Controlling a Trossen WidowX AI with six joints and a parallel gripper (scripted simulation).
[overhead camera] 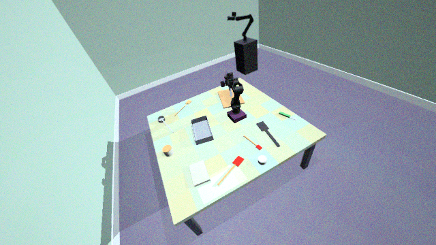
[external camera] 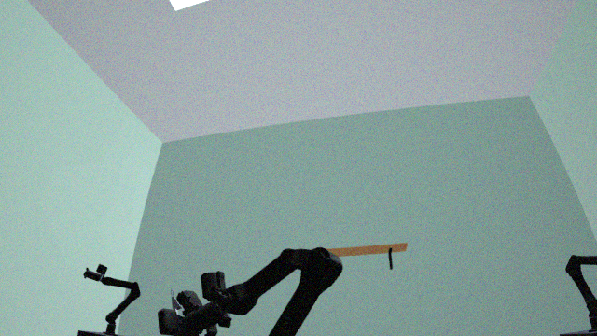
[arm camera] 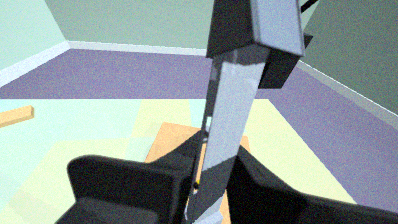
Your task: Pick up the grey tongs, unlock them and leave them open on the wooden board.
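The wooden board is 10 mm to the left of my gripper tip and 200 mm below it. The rest, counted from my gripper tip: grey roasting tin (510 mm ahead, 320 mm to the left, 180 mm below); then black spatula (40 mm ahead, 680 mm to the left, 200 mm below); then green tool (250 mm behind, 660 mm to the left, 200 mm below).
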